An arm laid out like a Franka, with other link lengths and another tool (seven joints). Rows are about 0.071 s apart.
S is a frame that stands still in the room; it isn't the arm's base.
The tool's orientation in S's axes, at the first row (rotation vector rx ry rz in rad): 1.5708, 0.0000, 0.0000
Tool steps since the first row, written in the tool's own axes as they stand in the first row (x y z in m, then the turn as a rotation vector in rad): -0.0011, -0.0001, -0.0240, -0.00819, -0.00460, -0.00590; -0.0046, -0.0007, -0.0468, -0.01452, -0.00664, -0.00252; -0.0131, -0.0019, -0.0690, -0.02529, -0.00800, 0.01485; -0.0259, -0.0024, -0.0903, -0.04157, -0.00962, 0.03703; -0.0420, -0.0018, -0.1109, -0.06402, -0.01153, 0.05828
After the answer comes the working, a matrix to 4 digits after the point.
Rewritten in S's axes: -0.0011, 0.0240, -0.0001, -0.00819, 0.00590, -0.00460; -0.0046, 0.0468, -0.0007, -0.01452, 0.00252, -0.00664; -0.0131, 0.0690, -0.0019, -0.02529, -0.01485, -0.00800; -0.0259, 0.0903, -0.0024, -0.04157, -0.03703, -0.00962; -0.0420, 0.1109, -0.0018, -0.06402, -0.05828, -0.01153
The tool's axes in the first row as the columns of a matrix, in S's axes (rounded; the answer above uses it unrounded):
1.0000, 0.0000, 0.0000
0.0000, 0.0000, -1.0000
0.0000, 1.0000, 0.0000

